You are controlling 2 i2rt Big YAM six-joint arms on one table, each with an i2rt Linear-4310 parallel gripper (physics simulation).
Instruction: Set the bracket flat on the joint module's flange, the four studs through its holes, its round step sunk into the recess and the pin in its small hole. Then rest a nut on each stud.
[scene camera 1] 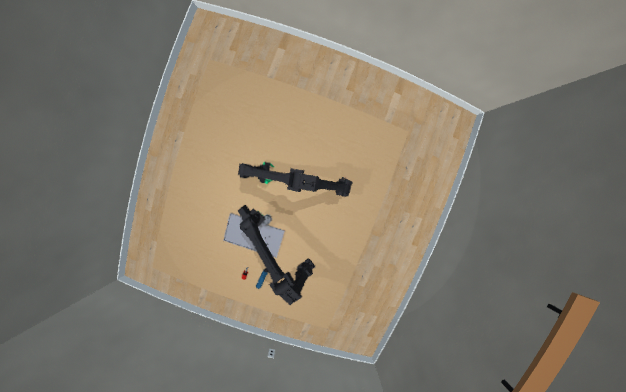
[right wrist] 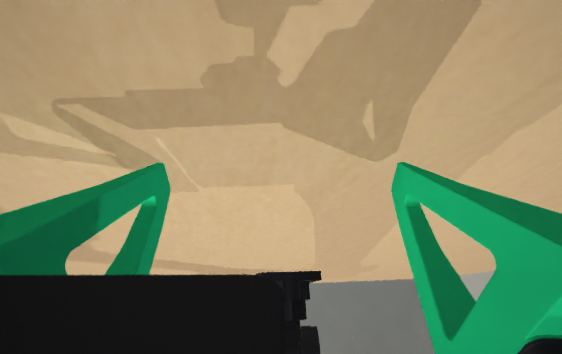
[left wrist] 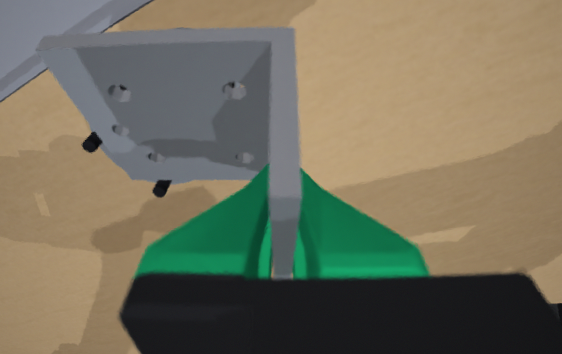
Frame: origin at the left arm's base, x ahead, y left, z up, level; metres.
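Seen in the pictures: left gripper, fingertip midpoint: (scene camera 1: 260, 214); right gripper, fingertip midpoint: (right wrist: 280, 175); left arm's base, origin of the base link: (scene camera 1: 306, 266); right arm's base, origin of the base link: (right wrist: 285, 274).
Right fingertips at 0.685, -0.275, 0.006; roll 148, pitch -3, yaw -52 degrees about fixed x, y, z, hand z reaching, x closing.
Pixels of each thing's top centre, then the offset from my right fingertips to it, as dx, dy, dz. "spot": a spot on its surface instead.
- dark stud, middle of its top: (left wrist: 159, 192) -0.215, +0.218, +0.069
- small red object, middle of its top: (scene camera 1: 244, 274) -0.422, +0.662, +0.029
- blue bar, surface spot: (scene camera 1: 262, 278) spot: -0.533, +0.577, +0.035
My left gripper (left wrist: 282, 177) is shut on the upright wall of the grey bracket (left wrist: 192, 102). It holds the bracket with its holed base plate level above the table. A dark stud (left wrist: 161, 187) pokes out under the plate's near edge; the rest of the joint module is hidden beneath the plate. In the scene view the left gripper (scene camera 1: 258, 218) is over the far edge of a grey plate (scene camera 1: 254, 235), with the bracket (scene camera 1: 268, 219) beside it. My right gripper (right wrist: 280, 175) is open and empty above bare table, also seen in the scene view (scene camera 1: 265, 172).
A small red object (scene camera 1: 244, 274) and a blue bar (scene camera 1: 262, 278) lie on the table near the left arm's base. A corner of the grey plate (left wrist: 121, 10) shows at the top left of the left wrist view.
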